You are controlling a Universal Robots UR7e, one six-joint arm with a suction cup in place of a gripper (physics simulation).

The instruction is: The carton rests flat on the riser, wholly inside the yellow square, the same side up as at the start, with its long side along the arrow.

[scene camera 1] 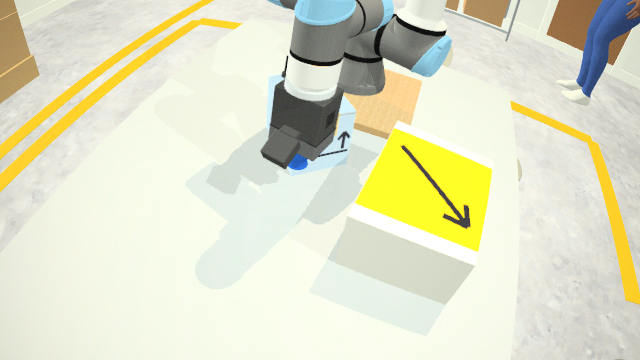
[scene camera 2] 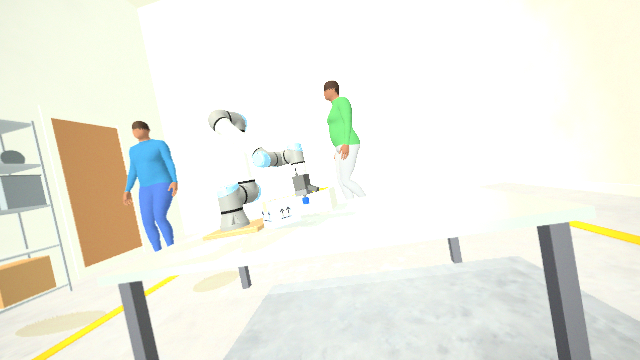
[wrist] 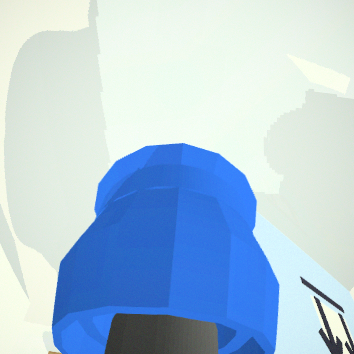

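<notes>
The light blue carton (scene camera 1: 330, 159) (scene camera 2: 276, 215) (wrist: 295, 320) stands upright on the table, beside the riser, its printed arrows pointing up. My blue suction cup (scene camera 1: 298, 164) (scene camera 2: 305, 201) (wrist: 175, 167) points down. In scene camera 1 it shows in front of the carton's near lower corner, below the top edge, and appears to be beside the carton rather than on its top. No held thing is visible; contact is hidden. The tool body hides most of the carton's top. The white riser (scene camera 1: 405, 265) (scene camera 2: 327, 200) bears the yellow square (scene camera 1: 390, 185) with its dark arrow (scene camera 1: 435, 186).
The wooden base plate (scene camera 1: 395, 100) (scene camera 2: 215, 236) lies under the arm's foot, close behind the carton. The riser's raised block stands to the right of the tool in scene camera 1. Two people (scene camera 2: 152, 165) (scene camera 2: 341, 122) stand beyond the table. A shelf unit (scene camera 2: 47, 200) stands at the left.
</notes>
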